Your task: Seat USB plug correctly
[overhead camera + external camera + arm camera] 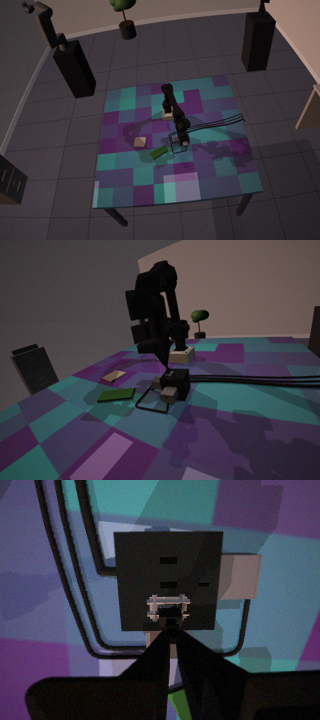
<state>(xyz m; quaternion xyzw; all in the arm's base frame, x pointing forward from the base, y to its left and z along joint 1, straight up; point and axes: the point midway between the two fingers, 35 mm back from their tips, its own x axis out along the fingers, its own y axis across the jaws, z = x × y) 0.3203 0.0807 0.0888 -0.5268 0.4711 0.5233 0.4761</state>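
Now: the usb socket 10 mm to the left of my gripper tip and 40 mm below it. Also, from my gripper tip: beige card 40 mm behind, 360 mm to the right, 100 mm below; then green card 80 mm ahead, 200 mm to the right, 100 mm below; then usb plug 20 mm below.
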